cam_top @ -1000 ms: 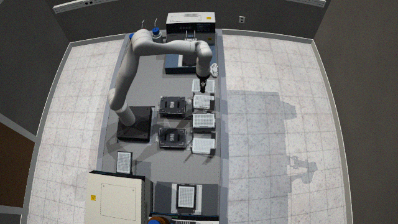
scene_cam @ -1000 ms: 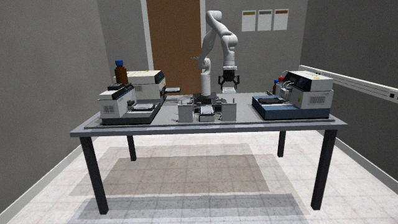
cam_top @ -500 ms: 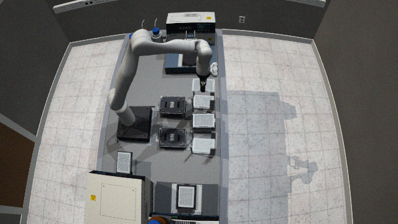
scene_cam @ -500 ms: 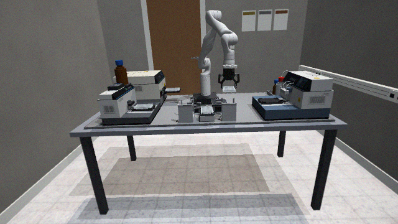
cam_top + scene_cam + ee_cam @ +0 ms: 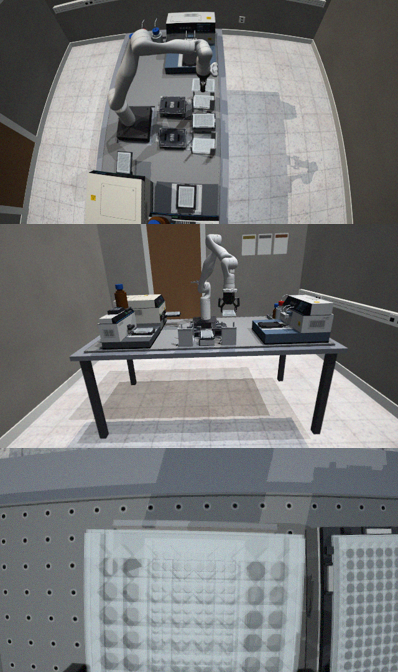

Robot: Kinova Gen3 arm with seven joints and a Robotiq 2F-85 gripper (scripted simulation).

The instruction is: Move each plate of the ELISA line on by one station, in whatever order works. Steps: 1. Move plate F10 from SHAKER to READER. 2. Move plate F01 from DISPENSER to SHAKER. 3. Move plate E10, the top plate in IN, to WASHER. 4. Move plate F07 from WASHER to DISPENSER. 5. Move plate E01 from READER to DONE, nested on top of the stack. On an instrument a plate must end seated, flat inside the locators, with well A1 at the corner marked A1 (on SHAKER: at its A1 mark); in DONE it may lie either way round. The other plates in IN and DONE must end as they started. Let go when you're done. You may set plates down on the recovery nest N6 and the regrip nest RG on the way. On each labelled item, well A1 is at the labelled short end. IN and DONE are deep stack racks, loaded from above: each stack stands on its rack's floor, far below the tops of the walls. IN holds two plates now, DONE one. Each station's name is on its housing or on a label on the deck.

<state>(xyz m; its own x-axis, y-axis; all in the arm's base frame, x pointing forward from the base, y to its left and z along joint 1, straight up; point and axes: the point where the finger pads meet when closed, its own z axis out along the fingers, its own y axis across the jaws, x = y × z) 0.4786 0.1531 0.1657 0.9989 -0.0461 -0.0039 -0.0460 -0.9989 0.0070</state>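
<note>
Right now my hand is 90 mm past the washer nest, 320 mm to the right of it and 130 mm above it. Also, from my hand: dark pull-out tray: 460 mm behind, 460 mm to the right, 110 mm below; regrip nest: 190 mm behind, 50 mm to the right, 160 mm below.
</note>
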